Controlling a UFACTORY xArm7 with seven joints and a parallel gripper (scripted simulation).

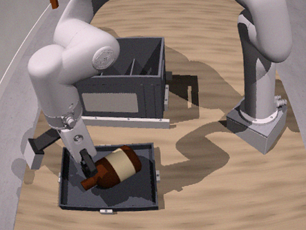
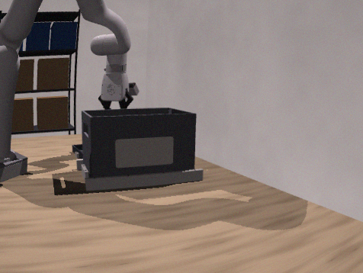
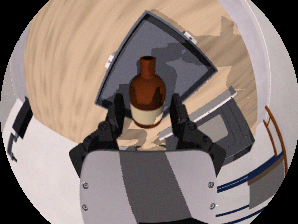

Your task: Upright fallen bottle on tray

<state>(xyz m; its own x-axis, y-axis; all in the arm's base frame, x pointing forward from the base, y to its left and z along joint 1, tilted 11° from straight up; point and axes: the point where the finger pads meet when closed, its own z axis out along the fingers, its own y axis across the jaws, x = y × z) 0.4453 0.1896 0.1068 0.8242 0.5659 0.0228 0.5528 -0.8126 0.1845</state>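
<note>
My hand is 90 mm above the brown bottle, 40 mm past it and 30 mm to the left of it. Also, from my hand: dark crate 310 mm to the right, 60 mm behind, 50 mm below; then tray 120 mm below, 30 mm to the right, 30 mm behind.
</note>
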